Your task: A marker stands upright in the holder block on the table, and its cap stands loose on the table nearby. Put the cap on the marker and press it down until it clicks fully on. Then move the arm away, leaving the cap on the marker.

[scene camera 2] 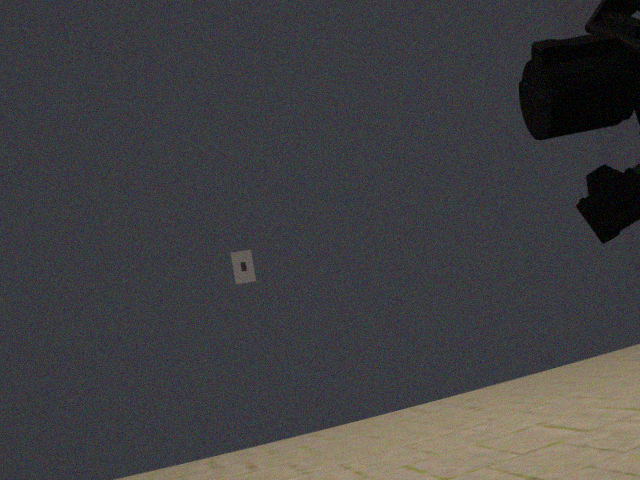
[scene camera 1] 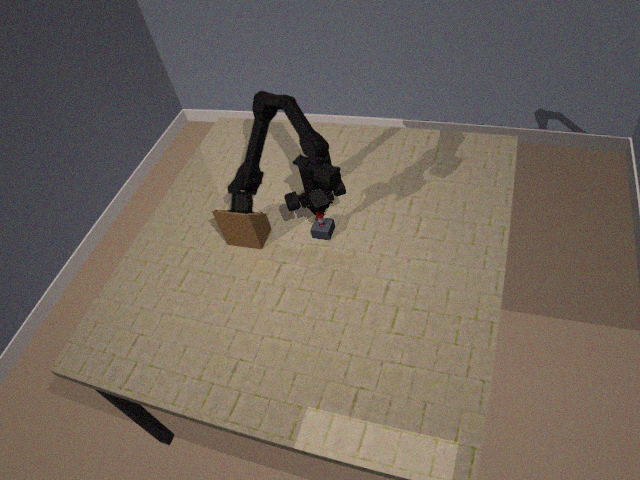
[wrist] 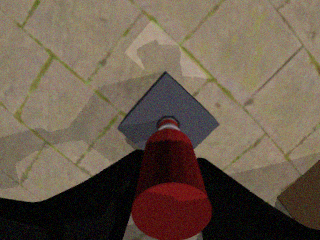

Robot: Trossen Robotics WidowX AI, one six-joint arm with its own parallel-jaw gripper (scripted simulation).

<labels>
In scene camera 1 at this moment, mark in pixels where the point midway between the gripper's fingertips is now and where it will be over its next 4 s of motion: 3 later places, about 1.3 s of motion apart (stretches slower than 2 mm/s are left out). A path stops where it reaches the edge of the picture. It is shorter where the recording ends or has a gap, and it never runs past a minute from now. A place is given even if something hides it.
My gripper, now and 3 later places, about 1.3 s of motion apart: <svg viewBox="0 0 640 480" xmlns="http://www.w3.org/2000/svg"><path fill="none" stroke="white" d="M319 212L316 205L317 207L314 192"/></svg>
</labels>
